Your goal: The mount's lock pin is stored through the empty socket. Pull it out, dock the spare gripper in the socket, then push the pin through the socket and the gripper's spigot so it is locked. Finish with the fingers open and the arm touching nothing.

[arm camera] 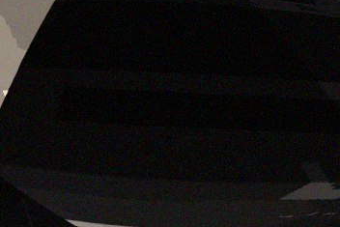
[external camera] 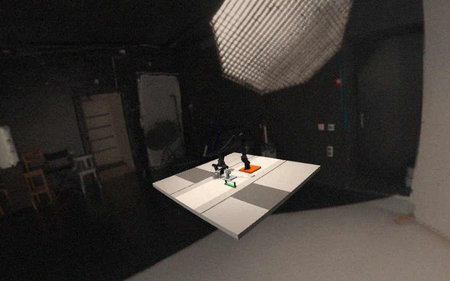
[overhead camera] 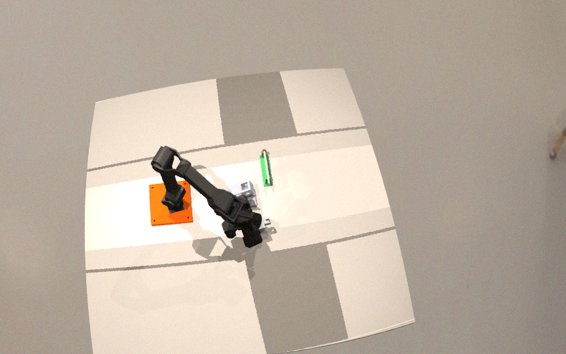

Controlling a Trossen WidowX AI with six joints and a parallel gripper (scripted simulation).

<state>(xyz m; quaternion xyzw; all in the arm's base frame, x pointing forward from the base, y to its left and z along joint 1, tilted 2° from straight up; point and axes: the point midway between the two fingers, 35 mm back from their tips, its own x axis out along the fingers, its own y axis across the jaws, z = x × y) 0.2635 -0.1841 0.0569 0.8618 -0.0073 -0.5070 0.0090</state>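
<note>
The grey mount is 10 mm behind my gripper tip, 140 mm to the left of it and 20 mm above it. The rest, counted from my gripper tip: green holder: 110 mm ahead, 230 mm to the left, 10 mm below; then spare gripper: 20 mm above.
</note>
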